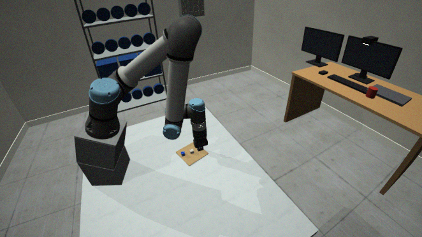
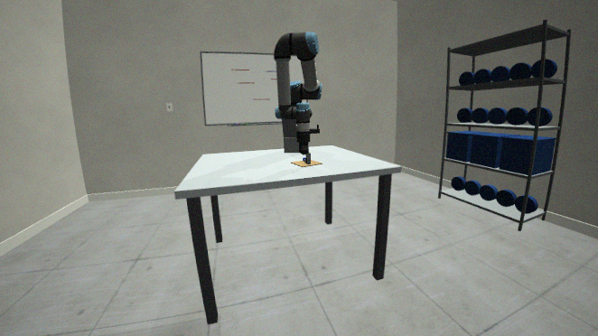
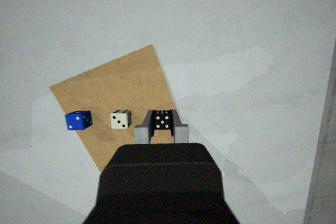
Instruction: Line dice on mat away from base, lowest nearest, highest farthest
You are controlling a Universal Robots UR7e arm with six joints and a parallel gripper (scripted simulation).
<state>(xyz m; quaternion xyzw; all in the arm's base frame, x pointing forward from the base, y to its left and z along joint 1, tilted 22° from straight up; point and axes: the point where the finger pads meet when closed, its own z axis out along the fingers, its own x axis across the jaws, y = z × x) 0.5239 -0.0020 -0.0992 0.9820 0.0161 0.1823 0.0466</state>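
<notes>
Right now my hand is 10 mm above the black die. Round my hand: tan mat (50 mm behind, 30 mm below); then blue die (100 mm behind, 10 mm below); then white die (50 mm behind, 10 mm below).
</notes>
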